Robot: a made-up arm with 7 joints.
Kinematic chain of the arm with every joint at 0, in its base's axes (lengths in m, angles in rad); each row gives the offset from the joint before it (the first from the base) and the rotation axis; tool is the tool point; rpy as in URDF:
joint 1: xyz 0 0 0.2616 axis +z
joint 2: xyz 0 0 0 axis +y
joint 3: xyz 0 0 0.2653 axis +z
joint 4: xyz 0.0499 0 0 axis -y
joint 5: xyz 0.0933 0 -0.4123 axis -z
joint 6: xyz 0 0 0 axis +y
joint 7: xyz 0.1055 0 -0.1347 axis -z
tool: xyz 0 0 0 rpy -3.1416 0 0
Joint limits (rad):
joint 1: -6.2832..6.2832
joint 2: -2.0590..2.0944
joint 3: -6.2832..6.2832
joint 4: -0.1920..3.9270
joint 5: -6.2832..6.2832
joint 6: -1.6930..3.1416
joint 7: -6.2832..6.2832
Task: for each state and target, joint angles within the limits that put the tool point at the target. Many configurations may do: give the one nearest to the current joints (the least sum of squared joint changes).
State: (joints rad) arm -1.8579 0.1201 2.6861 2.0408 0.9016 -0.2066 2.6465
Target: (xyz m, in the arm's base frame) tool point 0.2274 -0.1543 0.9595
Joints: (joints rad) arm -2.0128 0.4559 2.7232 2.0728 0.9840 -0.6749 2.6465
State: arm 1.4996 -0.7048 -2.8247 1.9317 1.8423 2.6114 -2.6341
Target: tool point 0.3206 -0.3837 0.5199
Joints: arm 1.6797 -0.5163 -2.6614 1.7564 1.6862 2.8650 -2.6341
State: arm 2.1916 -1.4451 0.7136 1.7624 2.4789 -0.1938 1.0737
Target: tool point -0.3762 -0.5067 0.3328
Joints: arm 2.0110 -1.7991 1.4399 1.6357 2.6512 -0.2335 1.0737
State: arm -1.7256 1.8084 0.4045 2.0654 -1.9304 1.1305 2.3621
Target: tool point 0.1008 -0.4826 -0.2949
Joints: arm -1.7453 1.5612 0.4792 1.6978 -1.8238 1.2836 2.3621
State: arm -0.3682 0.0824 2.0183 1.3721 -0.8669 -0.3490 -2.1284
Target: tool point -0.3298 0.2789 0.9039
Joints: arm -0.0692 0.1023 2.3736 1.8815 -0.8032 -0.3197 -2.1284
